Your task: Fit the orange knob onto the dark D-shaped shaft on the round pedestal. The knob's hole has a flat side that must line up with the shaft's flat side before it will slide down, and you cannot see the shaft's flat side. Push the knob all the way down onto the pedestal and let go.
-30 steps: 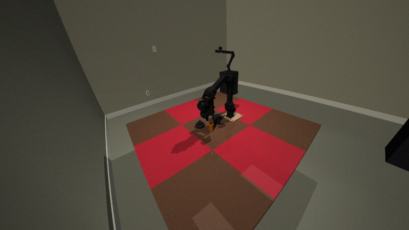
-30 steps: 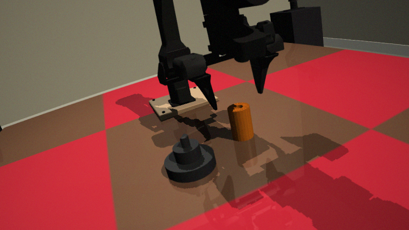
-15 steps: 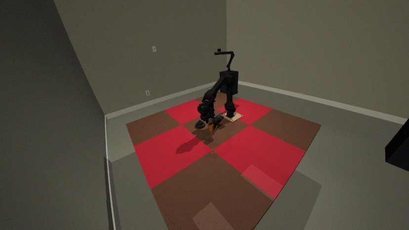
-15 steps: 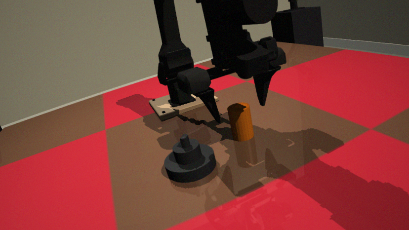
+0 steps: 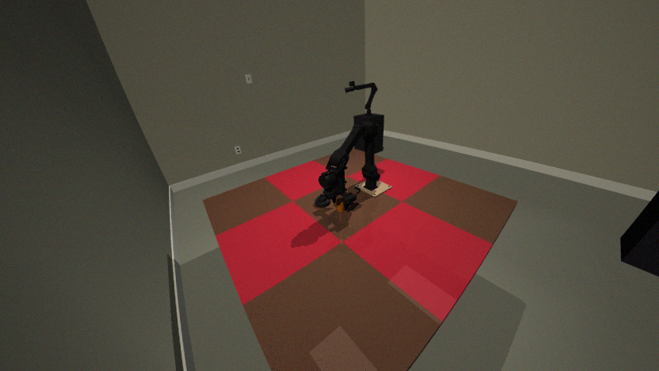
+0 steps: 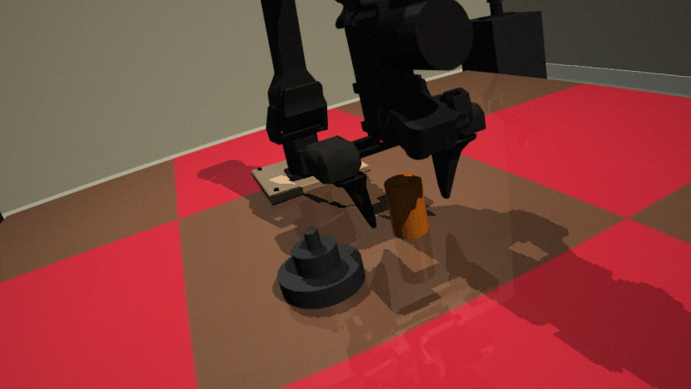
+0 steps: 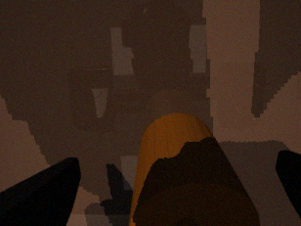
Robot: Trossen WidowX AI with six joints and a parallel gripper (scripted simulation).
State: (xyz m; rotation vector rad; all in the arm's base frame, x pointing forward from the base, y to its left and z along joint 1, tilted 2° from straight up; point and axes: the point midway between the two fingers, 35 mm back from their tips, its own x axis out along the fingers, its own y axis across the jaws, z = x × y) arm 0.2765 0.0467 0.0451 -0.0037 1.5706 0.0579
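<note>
The orange knob lies 10 mm above my gripper tip. Round my gripper tip: dark round pedestal: 120 mm to the right, 30 mm ahead, 10 mm above.
</note>
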